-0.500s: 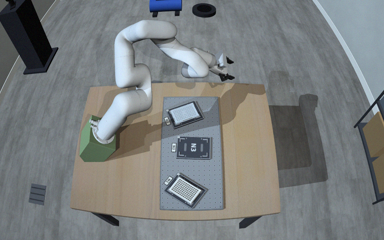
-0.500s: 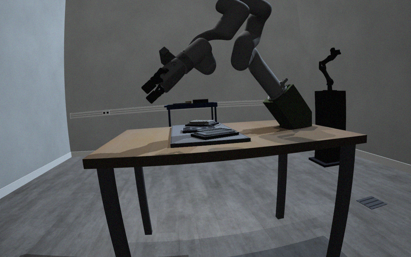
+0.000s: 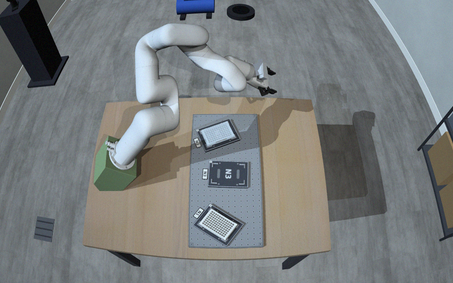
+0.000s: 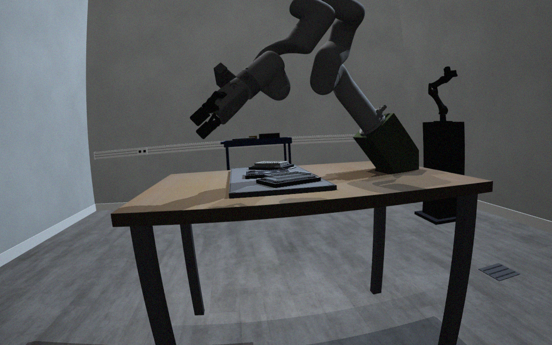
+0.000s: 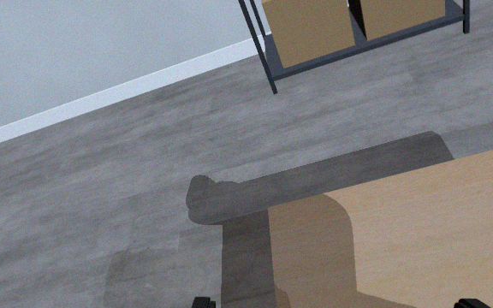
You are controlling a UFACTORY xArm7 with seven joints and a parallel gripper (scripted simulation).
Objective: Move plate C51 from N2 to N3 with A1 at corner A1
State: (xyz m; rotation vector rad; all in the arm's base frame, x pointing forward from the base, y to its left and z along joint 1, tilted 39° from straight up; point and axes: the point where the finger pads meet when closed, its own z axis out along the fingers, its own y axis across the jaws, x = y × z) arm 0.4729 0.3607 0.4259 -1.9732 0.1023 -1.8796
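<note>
Right now my hand is 240 mm past the plate, 170 mm to the left of it and 170 mm above it. The rest, counted from my hand: nest N1 (600 mm to the right, 220 mm behind, 180 mm below); then nest N2 (240 mm behind, 180 mm below, 170 mm to the right); then nest N3 base (370 mm to the right, 180 mm below, 180 mm behind).
</note>
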